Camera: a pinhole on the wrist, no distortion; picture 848 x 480 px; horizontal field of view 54.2 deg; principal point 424.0 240.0 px. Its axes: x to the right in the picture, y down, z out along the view. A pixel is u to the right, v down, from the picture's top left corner.
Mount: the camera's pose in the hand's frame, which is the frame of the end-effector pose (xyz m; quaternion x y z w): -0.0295 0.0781 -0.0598 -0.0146 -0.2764 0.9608 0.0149
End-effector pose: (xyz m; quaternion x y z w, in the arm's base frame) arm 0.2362 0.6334 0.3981 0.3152 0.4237 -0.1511 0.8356
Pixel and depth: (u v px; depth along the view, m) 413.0 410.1 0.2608
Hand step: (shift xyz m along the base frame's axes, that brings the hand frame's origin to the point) 0.0045 -0.1673 0.0459
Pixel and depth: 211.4 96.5 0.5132
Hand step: 0.2466 -0.3704 0.0699
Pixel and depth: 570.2 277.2 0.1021
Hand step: -0.0052 -0.0007 0.0600
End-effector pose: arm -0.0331 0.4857 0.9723 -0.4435 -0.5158 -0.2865 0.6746
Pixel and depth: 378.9 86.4 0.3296
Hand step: -0.1568 0.2036 0.0115
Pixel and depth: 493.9 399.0 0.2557
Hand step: -0.1592 0.0685 -0.0188
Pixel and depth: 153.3 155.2 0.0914
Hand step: 0.0197 0.0366 -0.0120
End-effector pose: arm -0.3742 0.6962 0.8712 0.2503 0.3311 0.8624 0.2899
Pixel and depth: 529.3 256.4 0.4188
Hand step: 0.2996 0.1494 0.0593
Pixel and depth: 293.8 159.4 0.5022
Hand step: 0.2725 0.2806 0.1579
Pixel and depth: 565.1 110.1 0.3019
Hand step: 0.2148 0.0578 0.0937
